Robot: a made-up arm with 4 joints.
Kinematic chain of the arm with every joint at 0, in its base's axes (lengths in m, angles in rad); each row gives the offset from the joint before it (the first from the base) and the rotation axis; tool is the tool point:
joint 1: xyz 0 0 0.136 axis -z
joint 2: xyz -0.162 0 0.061 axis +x
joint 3: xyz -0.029 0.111 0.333 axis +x
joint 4: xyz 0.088 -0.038 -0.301 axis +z
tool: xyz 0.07 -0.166 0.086
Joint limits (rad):
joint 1: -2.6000..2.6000
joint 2: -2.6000..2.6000
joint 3: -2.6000..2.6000
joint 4: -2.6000..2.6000
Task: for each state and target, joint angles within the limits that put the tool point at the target. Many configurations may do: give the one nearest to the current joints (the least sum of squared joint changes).
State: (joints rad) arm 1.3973 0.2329 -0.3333 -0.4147
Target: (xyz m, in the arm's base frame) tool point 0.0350 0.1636 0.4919
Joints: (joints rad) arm 1.8754 -0.5696 -0.4878 -0.7597
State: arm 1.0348 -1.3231 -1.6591 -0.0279
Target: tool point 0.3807 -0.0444 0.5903
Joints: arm 1.7070 -0.9298 -1.6603 0.1584
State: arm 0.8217 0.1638 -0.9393 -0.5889
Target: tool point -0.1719 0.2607 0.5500
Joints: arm 1.7595 0.1579 -1.0793 -1.1341
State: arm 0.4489 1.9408 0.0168 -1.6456
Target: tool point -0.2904 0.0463 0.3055
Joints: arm 0.5202 1.6146 0.4111 -1.6678
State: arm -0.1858 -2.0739 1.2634 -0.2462
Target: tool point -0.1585 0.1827 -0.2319
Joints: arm -0.2050 -1.6694 2.0952 -0.4823
